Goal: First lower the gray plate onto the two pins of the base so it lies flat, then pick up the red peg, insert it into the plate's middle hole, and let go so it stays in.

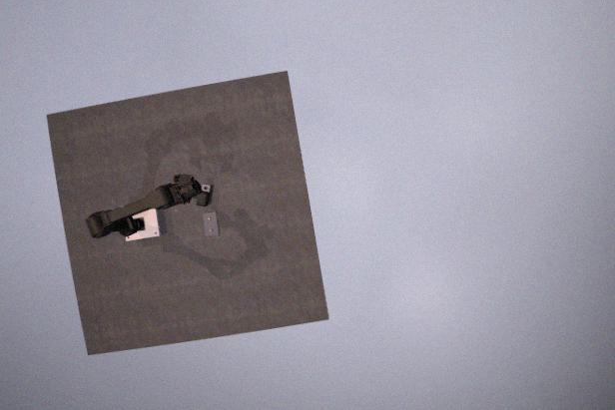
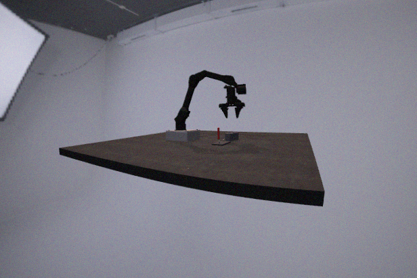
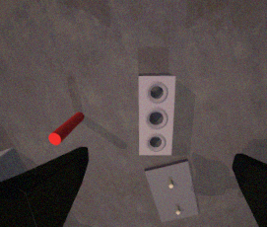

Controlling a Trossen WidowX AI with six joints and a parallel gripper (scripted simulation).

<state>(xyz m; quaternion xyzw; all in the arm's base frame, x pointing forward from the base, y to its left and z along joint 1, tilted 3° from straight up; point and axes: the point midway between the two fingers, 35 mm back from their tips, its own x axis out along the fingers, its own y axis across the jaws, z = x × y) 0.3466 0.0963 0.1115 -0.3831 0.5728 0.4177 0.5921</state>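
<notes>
Right now my gripper tip is 110 mm above the gray plate and 10 mm to the left of it. Round my gripper tip: red peg: 110 mm below, 100 mm behind, 10 mm to the left.
</notes>
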